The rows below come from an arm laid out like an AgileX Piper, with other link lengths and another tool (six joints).
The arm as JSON. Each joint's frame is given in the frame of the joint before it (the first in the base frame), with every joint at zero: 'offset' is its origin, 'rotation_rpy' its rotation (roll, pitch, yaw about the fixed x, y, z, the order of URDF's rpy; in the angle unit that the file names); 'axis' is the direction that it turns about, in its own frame. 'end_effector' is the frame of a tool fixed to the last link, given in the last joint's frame.
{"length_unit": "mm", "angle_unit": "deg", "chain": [
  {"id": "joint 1", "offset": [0.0, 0.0, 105.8], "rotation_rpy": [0.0, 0.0, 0.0], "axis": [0.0, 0.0, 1.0]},
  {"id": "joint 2", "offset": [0.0, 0.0, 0.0], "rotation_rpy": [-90.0, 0.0, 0.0], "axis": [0.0, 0.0, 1.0]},
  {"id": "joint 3", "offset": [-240.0, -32.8, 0.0], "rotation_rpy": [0.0, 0.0, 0.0], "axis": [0.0, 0.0, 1.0]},
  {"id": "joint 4", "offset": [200.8, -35.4, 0.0], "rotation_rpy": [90.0, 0.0, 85.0], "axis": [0.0, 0.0, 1.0]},
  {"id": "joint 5", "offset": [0.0, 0.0, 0.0], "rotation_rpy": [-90.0, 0.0, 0.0], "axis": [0.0, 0.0, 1.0]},
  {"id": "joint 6", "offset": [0.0, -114.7, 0.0], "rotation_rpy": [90.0, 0.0, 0.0], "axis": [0.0, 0.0, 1.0]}
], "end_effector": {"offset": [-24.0, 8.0, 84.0], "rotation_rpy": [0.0, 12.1, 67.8]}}
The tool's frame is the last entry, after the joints.
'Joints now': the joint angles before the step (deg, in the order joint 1, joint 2, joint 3, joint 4, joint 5, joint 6). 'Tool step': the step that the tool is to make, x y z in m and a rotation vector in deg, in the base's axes. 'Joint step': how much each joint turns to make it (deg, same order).
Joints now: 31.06, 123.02, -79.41, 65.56, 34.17, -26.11
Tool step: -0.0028, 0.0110, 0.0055, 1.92, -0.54, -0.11
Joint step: 1.42, 0.00, -0.02, 3.81, -0.88, -2.17
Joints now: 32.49, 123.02, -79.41, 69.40, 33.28, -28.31
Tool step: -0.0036, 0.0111, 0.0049, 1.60, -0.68, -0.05
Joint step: 1.63, -0.01, 0.00, 3.57, -1.14, -2.10
